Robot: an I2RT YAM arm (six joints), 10 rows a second.
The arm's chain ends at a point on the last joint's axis. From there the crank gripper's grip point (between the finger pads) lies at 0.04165 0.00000 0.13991 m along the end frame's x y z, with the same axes.
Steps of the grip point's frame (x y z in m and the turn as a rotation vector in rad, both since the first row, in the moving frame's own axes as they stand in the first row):
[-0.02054, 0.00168, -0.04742, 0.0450, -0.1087, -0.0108]
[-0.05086, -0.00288, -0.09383, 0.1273, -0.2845, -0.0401]
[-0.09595, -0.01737, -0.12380, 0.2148, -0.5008, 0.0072]
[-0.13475, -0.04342, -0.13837, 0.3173, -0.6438, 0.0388]
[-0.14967, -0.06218, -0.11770, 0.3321, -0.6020, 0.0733]
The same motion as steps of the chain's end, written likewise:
[-0.00508, 0.00843, -0.05096, 0.0450, -0.1087, -0.0108]
[-0.00965, 0.01624, -0.09864, 0.1273, -0.2845, -0.0401]
[-0.02431, 0.01336, -0.12341, 0.2148, -0.5008, 0.0072]
[-0.04476, 0.00152, -0.12867, 0.3173, -0.6438, 0.0388]
[-0.06627, -0.01518, -0.10954, 0.3321, -0.6020, 0.0733]

